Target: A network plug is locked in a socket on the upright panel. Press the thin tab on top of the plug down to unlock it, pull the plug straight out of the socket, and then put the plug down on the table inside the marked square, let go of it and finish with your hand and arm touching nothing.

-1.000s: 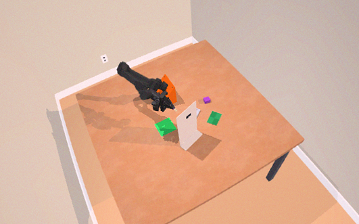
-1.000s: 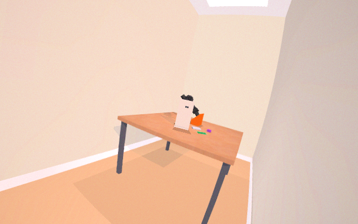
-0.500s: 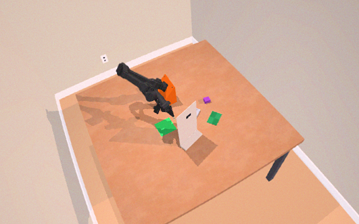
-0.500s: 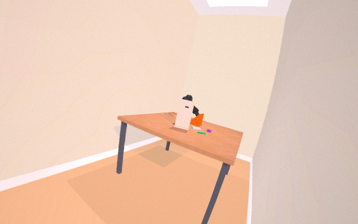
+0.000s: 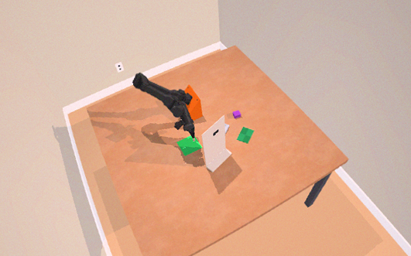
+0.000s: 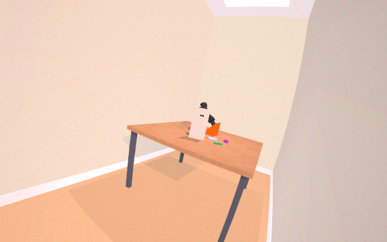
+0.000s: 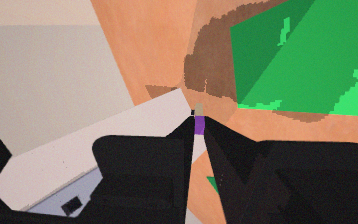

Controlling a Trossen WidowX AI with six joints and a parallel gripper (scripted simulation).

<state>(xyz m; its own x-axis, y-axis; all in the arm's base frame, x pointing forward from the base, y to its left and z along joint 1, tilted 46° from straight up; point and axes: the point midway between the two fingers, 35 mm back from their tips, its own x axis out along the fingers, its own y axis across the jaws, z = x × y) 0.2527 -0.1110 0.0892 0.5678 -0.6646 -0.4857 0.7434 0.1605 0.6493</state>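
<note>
The bright green marked square lies 5 cm behind my gripper tip, 2 cm to the right of it and 12 cm below it. The rest, counted from my gripper tip: purple cube (4 cm behind, 36 cm to the left, 10 cm below); network plug (right at my gripper tip); upright panel (14 cm ahead, 6 cm to the left, 3 cm above).
</note>
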